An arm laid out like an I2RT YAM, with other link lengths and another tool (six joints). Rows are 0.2 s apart.
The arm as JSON. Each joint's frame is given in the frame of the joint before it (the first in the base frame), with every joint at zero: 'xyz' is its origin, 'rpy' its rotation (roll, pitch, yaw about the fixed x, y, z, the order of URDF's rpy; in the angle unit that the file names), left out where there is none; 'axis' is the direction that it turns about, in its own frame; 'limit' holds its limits. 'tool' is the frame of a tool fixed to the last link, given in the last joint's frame.
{
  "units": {
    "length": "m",
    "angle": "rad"
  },
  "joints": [
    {
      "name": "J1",
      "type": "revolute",
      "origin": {
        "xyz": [
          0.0,
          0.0,
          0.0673
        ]
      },
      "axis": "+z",
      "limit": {
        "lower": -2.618,
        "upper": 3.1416
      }
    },
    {
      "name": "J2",
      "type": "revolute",
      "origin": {
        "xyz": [
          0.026,
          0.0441,
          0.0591
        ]
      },
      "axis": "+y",
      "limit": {
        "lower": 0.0,
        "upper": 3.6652
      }
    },
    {
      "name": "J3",
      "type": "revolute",
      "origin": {
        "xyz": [
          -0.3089,
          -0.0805,
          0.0
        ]
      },
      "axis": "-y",
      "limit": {
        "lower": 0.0,
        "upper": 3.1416
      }
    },
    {
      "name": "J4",
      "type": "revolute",
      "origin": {
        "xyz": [
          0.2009,
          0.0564,
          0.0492
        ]
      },
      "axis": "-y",
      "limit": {
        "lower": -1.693,
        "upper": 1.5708
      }
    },
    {
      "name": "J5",
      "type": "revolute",
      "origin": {
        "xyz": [
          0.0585,
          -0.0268,
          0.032
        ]
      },
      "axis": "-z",
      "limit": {
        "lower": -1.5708,
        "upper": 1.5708
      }
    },
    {
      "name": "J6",
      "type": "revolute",
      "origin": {
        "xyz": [
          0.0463,
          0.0,
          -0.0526
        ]
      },
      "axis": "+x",
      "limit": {
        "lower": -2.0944,
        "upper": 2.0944
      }
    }
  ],
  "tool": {
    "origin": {
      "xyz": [
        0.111,
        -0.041,
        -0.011
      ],
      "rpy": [
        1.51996,
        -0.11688,
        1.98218
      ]
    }
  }
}
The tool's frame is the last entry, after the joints.
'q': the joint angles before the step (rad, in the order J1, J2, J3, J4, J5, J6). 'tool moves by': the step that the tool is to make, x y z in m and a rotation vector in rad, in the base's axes. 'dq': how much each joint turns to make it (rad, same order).
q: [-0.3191 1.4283 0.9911 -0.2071 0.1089 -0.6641]
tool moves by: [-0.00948 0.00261 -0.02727 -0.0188 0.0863 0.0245]
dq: [0.0001 0.0105 -0.0798 0.0199 0.0092 -0.0506]
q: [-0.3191 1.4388 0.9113 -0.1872 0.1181 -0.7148]
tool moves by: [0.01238 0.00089 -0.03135 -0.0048 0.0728 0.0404]
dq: [0.0092 0.0905 -0.0384 0.0659 -0.0045 -0.0413]
